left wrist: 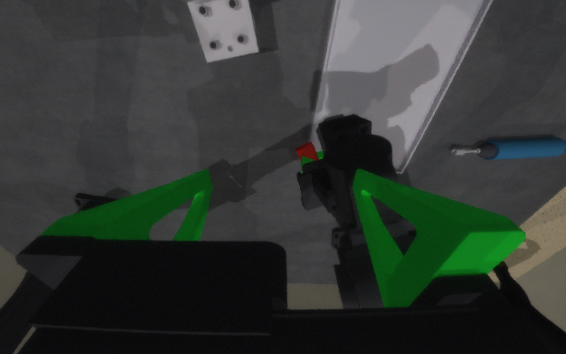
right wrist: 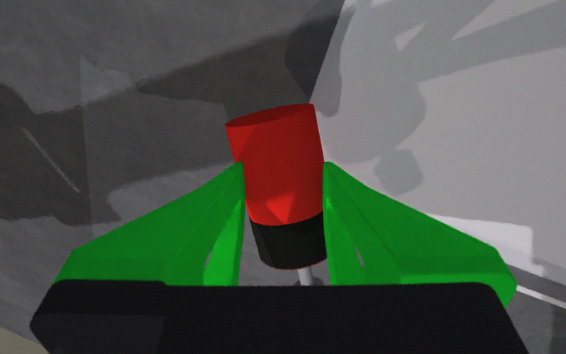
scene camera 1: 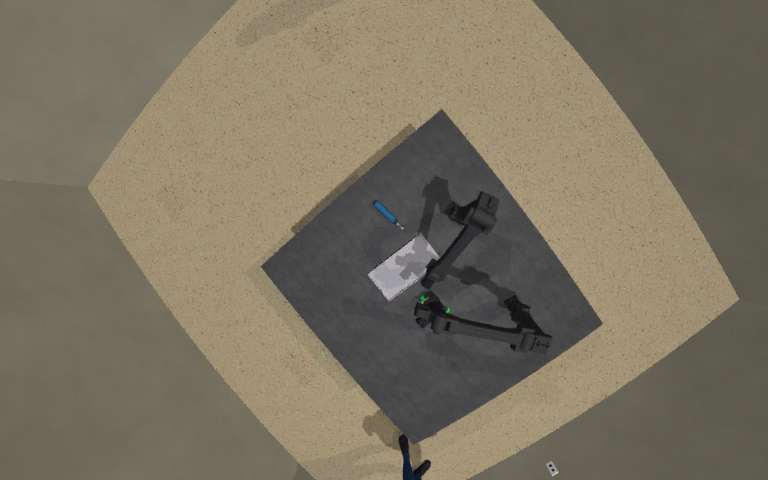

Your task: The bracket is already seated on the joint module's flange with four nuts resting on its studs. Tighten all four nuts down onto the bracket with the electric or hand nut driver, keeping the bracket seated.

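Where they show: left gripper, between the fingertips: (left wrist: pixel 282 177) (scene camera 1: pixel 433 298); right gripper, between the fingertips: (left wrist: pixel 310 157) (right wrist: pixel 283 176); left arm's base, origin of its link: (scene camera 1: pixel 514 305); right arm's base, origin of its link: (scene camera 1: pixel 456 212).
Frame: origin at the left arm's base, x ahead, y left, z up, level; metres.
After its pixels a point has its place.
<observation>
The white bracket (left wrist: pixel 225 27) @[x 0.457, y -0.307, z 0.066 m] shows at the top of the left wrist view, with four nuts on its studs; how far down they sit I cannot tell. In the scene view it does not show. My left gripper (scene camera 1: pixel 434 303) @[x 0.393, y -0.391, z 0.261 m] (left wrist: pixel 282 177) @[x 0.393, y -0.391, z 0.261 m] is open and empty, fingers wide apart. My right gripper (right wrist: pixel 283 176) @[x 0.288, y -0.470, z 0.042 m] is shut on a red and black nut driver (right wrist: pixel 280 175) @[x 0.295, y -0.469, z 0.049 m] (left wrist: pixel 306 151) @[x 0.301, y -0.459, z 0.046 m]; part of its thin shaft shows below the black collar. It is beside the tray's near corner, apart from the bracket. A blue driver (scene camera 1: pixel 385 211) @[x 0.391, y -0.913, z 0.040 m] (left wrist: pixel 522 148) @[x 0.400, y -0.887, z 0.038 m] lies beyond the tray.
A shallow white tray (scene camera 1: pixel 390 277) @[x 0.579, y -0.547, z 0.004 m] (left wrist: pixel 360 40) @[x 0.484, y -0.495, z 0.004 m] (right wrist: pixel 470 150) @[x 0.315, y -0.538, z 0.004 m] lies between the bracket and the blue driver. The right arm (scene camera 1: pixel 461 243) @[x 0.164, y -0.611, z 0.461 m] reaches past the tray's corner, close to the left arm (scene camera 1: pixel 484 329) @[x 0.259, y -0.277, z 0.526 m]. A person's legs (scene camera 1: pixel 406 461) show by the dark table's bottom corner.
</observation>
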